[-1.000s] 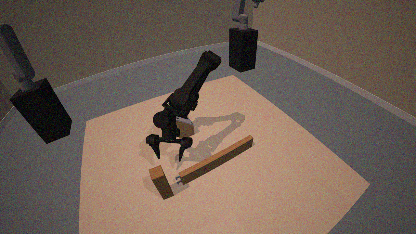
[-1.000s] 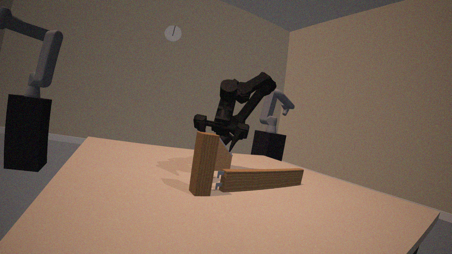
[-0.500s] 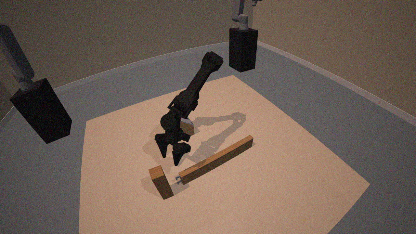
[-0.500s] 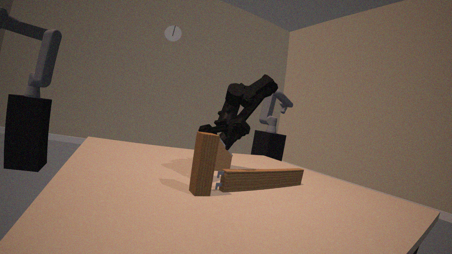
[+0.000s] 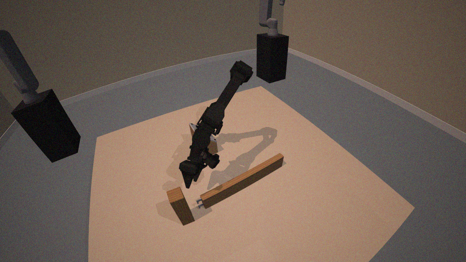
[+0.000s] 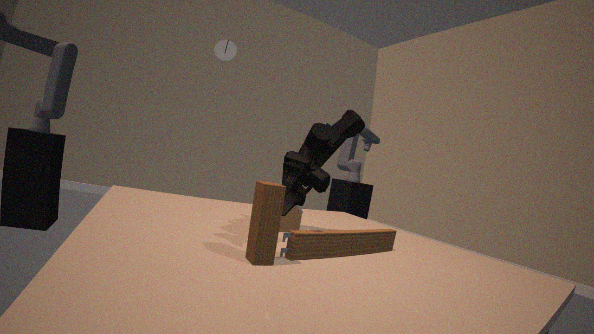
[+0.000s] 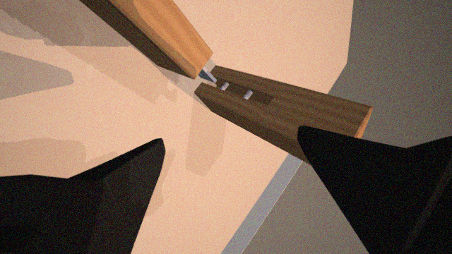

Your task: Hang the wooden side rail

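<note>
My gripper tip is now 70 mm to the left of the headboard post, 50 mm short of it and 40 mm above it.
</note>
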